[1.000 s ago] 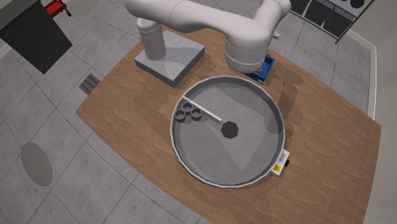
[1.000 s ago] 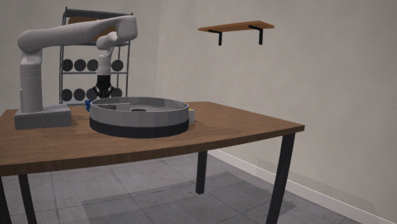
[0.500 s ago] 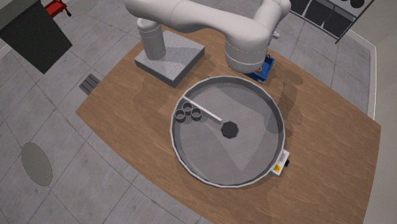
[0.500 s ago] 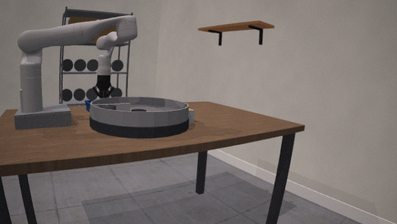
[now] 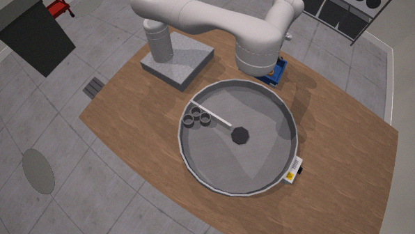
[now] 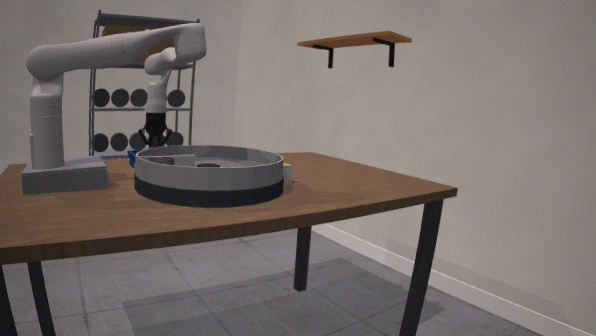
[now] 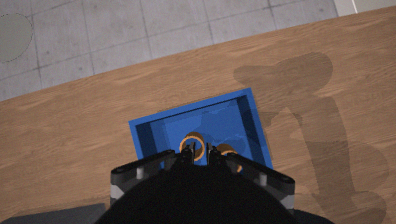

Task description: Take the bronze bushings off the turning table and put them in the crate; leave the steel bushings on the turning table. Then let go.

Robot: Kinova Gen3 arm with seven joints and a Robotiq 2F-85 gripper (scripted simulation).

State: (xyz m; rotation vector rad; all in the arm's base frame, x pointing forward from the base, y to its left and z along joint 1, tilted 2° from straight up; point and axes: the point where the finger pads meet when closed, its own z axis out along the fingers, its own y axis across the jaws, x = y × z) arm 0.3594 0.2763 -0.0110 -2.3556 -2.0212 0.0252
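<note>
Right now the blue crate is 30 mm below my hand. Also, from my hand: grey turning table 360 mm to the right, 110 mm ahead.
</note>
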